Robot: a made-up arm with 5 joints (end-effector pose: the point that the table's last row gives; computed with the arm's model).
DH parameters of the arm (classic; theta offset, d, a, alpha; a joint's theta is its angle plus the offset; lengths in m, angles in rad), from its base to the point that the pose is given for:
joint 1: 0 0.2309 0 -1.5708
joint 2: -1.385 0 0.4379 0
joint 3: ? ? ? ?
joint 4: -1.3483 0 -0.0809 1.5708
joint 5: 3.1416 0.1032 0 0
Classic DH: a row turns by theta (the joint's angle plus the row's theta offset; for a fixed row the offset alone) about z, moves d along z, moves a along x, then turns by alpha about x.
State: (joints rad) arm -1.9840 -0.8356 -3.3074 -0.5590 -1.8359
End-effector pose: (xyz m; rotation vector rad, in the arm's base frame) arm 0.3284 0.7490 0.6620 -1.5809 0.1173 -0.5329
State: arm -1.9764 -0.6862 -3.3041 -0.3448 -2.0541
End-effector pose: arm 0.2978 0.6936 0.8066 -1.2286 -0.0478 -0.7781
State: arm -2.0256 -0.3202 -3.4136 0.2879 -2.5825
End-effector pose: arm 0.2258 0.4618 1.0665 -0.3204 -0.0916 -1.4543
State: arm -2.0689 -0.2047 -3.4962 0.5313 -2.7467
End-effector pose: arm 0.2046 0.3763 1.1083 -0.0298 -0.0105 -1.6739
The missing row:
joint 3: -0.4083 0 -0.4773 0
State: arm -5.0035 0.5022 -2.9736 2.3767 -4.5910
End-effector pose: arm 0.1650 0.5508 0.9044 -2.9826 0.6241 -0.0123
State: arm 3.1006 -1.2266 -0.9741 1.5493 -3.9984
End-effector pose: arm -0.0632 0.0026 0.7786 -2.5143 -1.0865 0.8334
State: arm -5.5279 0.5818 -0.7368 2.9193 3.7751
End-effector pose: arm 0.2670 0.2514 0.1684 0.0249 -0.4083 1.3712
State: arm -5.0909 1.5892 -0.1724 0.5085 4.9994
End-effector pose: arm -0.0517 -0.1300 -0.0734 -0.5727 -1.6571 2.5158
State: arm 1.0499 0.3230 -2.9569 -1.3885 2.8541
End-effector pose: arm 0.1077 0.1878 1.0746 0.5588 -0.7072 0.7115
